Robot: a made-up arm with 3 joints.
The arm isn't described. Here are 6 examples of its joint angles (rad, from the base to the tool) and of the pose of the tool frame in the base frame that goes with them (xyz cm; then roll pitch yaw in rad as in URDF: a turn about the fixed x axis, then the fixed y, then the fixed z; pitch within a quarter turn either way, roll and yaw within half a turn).
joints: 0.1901 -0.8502 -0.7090
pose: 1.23 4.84 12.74 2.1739 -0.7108 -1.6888
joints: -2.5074 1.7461 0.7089
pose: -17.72 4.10 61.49 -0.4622 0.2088 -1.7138
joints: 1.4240 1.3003 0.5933
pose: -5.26 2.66 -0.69 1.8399 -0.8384 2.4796
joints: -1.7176 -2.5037 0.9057
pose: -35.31 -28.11 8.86 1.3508 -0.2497 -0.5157
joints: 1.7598 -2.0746 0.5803
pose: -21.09 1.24 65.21 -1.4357 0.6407 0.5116
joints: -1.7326 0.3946 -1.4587
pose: -3.79 -21.58 35.55 -2.4343 -0.2207 1.6139
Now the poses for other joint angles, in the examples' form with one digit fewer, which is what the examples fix.
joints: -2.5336 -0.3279 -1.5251
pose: -2.1 -17.8 38.9 -1.983 0.666 1.257
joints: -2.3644 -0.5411 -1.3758
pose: -1.4 -21.8 37.6 -1.628 0.521 1.372
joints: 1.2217 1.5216 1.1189
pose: -12.2 -11.6 -3.7 2.548 -0.351 1.947
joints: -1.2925 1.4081 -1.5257
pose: -10.8 -22.5 32.3 2.667 -0.533 1.973
